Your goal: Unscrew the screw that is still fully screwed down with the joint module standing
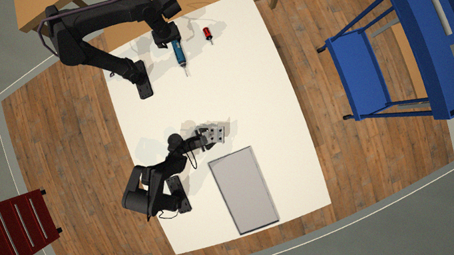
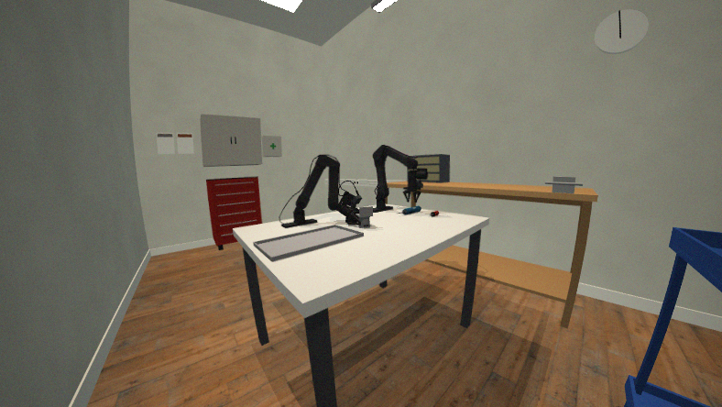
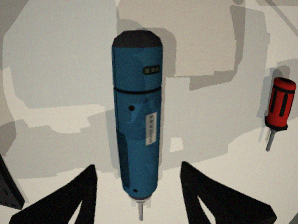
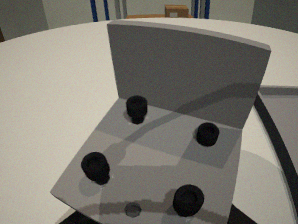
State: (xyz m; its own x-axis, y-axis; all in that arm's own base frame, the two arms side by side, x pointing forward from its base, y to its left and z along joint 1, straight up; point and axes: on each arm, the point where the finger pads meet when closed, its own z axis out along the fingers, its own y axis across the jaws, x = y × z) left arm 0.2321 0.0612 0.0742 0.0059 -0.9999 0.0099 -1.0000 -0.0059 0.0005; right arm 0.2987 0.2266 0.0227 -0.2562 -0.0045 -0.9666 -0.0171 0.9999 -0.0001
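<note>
Right now the grey bracket is 50 mm above my right hand. Also, from my right hand: flat grey tray (320 mm to the right, 40 mm ahead, 20 mm below); red-handled screwdriver (470 mm to the left, 110 mm ahead, 10 mm below).
</note>
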